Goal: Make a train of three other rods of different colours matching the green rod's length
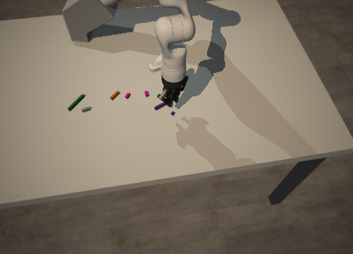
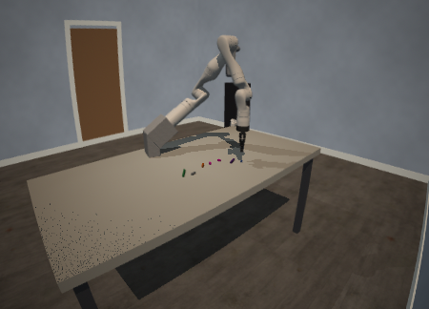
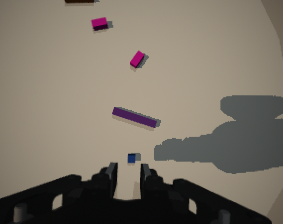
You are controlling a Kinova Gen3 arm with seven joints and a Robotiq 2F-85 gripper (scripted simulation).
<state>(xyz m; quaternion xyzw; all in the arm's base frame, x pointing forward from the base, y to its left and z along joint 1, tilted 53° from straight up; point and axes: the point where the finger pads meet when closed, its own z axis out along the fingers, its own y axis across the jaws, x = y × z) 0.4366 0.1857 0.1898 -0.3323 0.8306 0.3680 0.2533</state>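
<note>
My hand is 8 cm above the blue rod. The rest, counted from my hand: orange rod: 8 cm behind, 22 cm to the right, 8 cm below; then grey rod: 2 cm behind, 32 cm to the right, 8 cm below; then purple rod: 4 cm behind, 4 cm to the right, 8 cm below.
</note>
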